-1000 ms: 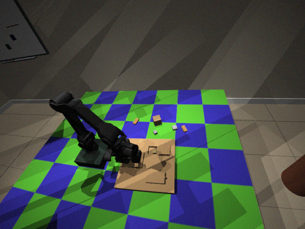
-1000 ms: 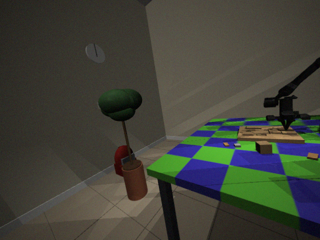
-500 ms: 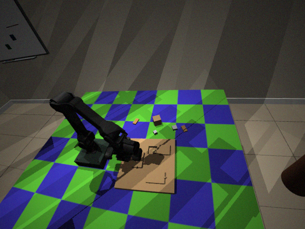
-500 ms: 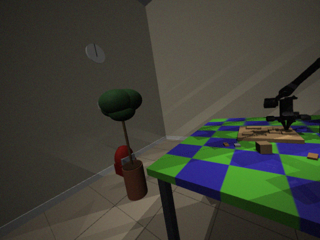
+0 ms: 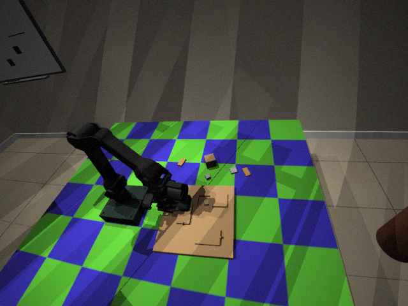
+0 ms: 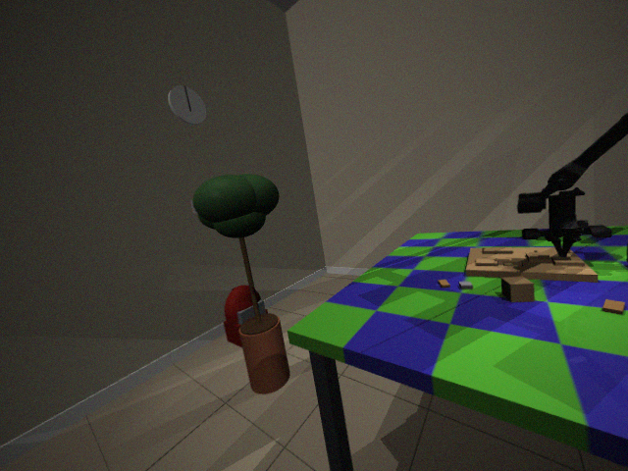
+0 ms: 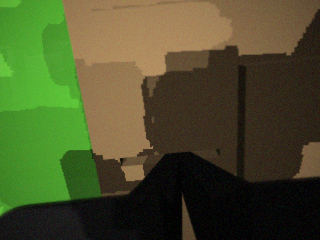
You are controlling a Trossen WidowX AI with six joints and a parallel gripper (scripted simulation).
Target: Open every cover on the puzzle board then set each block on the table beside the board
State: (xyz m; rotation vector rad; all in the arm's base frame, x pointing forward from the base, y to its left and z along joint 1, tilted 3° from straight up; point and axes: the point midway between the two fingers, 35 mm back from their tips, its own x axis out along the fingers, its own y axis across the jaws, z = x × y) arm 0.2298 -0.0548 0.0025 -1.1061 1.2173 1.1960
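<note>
My gripper tip is now 9 cm short of the tan puzzle board and 2 cm to the left of it. Also, from my gripper tip: brown cube (15 cm ahead, 28 cm to the left); orange block (33 cm ahead, 21 cm to the left, 2 cm below).
</note>
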